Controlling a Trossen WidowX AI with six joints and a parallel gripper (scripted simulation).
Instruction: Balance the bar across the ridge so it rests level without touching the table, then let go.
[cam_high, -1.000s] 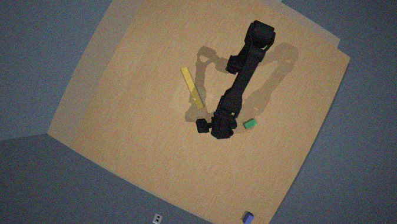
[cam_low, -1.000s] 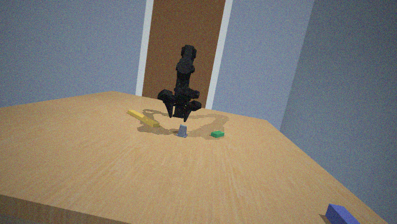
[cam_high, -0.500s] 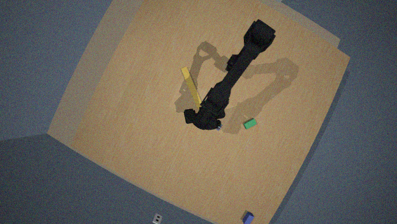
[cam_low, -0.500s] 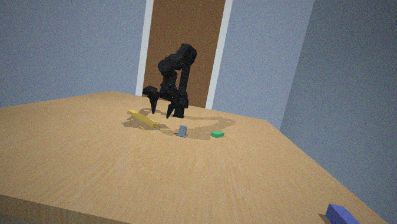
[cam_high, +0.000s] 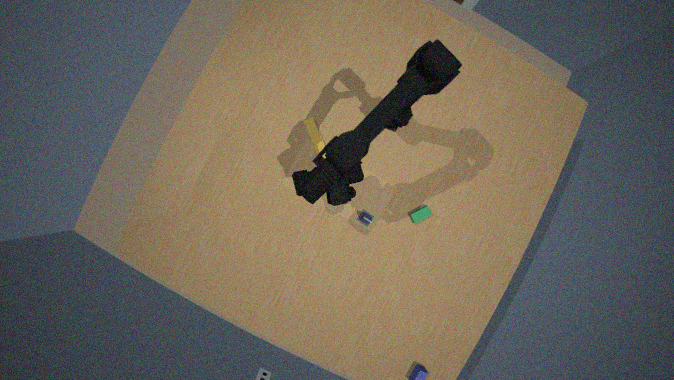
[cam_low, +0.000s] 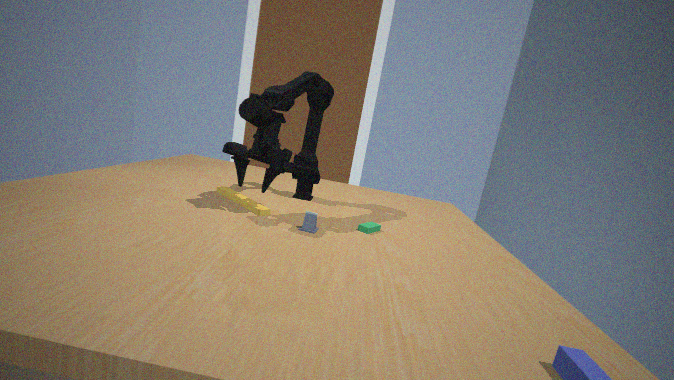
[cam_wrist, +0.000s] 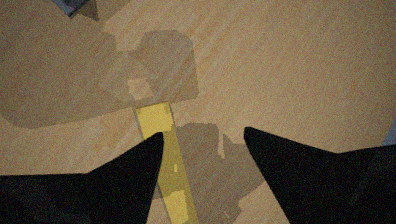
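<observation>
Now: gripper tip 9 cm past the yellow bar, 6 cm above it and 5 cm to the left of it. Round my gripper tip: grey ridge block: 17 cm to the left, 3 cm ahead, 2 cm below; blue block: 59 cm to the left, 44 cm ahead, 5 cm below; green block: 33 cm to the left, 6 cm below, 6 cm behind.
</observation>
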